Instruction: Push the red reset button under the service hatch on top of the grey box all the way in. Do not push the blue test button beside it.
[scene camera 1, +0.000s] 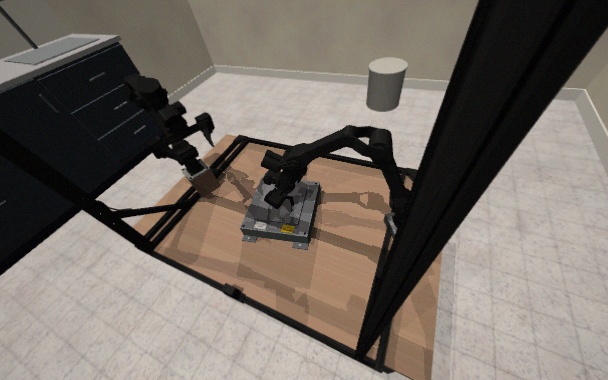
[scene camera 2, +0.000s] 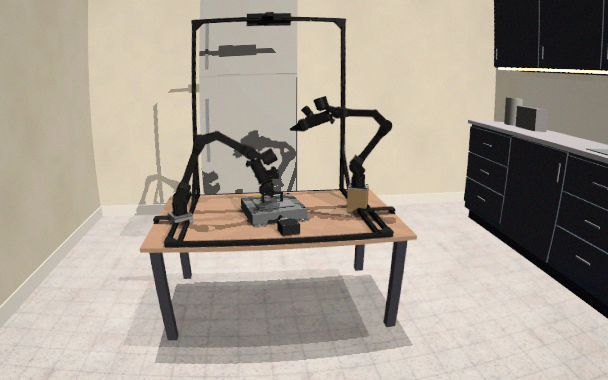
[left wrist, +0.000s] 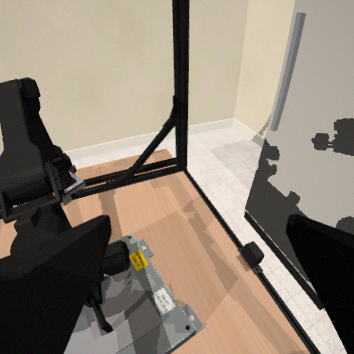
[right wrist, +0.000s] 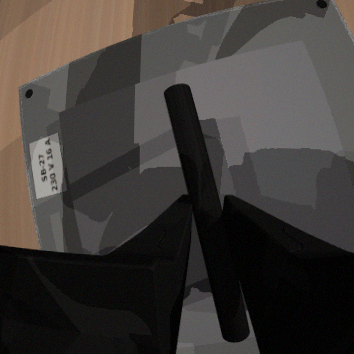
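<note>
The grey box sits mid-table. Its service hatch lies flat and closed on top, with a black bar handle. My right gripper is shut on this handle, with one finger on each side of the bar in the right wrist view. The red reset button and the blue test button do not show in any view. My left gripper is open and empty, high above the table and away from the box.
A black frame stands around the table. A small black block stands close to the box in scene camera 2. A wooden block is under the left arm's base. A grey bin stands beyond the table.
</note>
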